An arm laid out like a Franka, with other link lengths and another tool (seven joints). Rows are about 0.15 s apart.
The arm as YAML. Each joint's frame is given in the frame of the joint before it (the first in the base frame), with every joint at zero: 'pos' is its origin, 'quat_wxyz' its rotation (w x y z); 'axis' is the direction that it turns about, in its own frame. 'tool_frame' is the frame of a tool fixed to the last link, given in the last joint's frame.
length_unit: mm
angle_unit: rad
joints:
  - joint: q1
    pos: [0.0, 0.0, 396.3]
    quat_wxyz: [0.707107, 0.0, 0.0, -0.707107]
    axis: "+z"
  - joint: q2
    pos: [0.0, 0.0, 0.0]
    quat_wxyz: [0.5, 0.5, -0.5, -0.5]
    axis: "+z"
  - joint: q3
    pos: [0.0, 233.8, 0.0]
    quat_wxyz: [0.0, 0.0, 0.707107, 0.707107]
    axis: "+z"
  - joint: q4
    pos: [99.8, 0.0, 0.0]
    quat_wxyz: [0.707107, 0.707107, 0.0, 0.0]
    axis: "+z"
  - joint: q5
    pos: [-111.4, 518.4, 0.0]
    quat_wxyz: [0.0, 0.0, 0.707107, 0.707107]
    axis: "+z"
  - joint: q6
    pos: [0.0, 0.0, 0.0]
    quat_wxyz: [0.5, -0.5, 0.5, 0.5]
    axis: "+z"
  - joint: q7
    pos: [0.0, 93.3, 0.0]
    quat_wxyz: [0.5, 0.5, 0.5, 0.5]
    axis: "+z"
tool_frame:
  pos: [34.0, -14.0, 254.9]
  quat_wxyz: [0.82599, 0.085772, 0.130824, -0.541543]
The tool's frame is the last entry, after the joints.
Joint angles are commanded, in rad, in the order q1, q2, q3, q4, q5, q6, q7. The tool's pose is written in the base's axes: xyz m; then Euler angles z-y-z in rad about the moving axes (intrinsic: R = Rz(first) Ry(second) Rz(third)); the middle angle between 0 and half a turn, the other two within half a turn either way. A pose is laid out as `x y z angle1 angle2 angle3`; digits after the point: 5 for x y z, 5 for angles.
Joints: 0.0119, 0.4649, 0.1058, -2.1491, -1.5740, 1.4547, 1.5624
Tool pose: 0.64413 -0.18474 0.10852 -1.26720 1.70340 0.94196
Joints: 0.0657, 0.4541, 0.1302, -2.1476, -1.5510, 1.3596, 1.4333
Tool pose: 0.64334 -0.14380 0.12769 -1.28548 1.67307 0.81606
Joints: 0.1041, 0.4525, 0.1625, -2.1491, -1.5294, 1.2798, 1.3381
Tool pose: 0.63612 -0.10608 0.13743 -1.29936 1.65057 0.71659
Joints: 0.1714, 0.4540, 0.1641, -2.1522, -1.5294, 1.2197, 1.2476
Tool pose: 0.63257 -0.06837 0.14605 -1.28373 1.61734 0.62023
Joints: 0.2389, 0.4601, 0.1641, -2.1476, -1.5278, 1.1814, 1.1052
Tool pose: 0.62999 -0.03017 0.14804 -1.27507 1.60901 0.48052
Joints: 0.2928, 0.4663, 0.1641, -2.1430, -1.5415, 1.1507, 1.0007
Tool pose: 0.62915 0.00158 0.15193 -1.25472 1.58990 0.38083
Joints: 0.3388, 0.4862, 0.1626, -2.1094, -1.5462, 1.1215, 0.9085
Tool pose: 0.63215 0.02986 0.15746 -1.25019 1.57630 0.30838
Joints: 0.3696, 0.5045, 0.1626, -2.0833, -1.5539, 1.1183, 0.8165
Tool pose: 0.63564 0.05127 0.15528 -1.24388 1.58117 0.22947
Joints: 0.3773, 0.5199, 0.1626, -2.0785, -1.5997, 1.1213, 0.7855
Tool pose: 0.64276 0.06107 0.15290 -1.20553 1.56288 0.19609
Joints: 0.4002, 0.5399, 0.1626, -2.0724, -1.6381, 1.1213, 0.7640
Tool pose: 0.64608 0.07984 0.14788 -1.15674 1.54570 0.16719
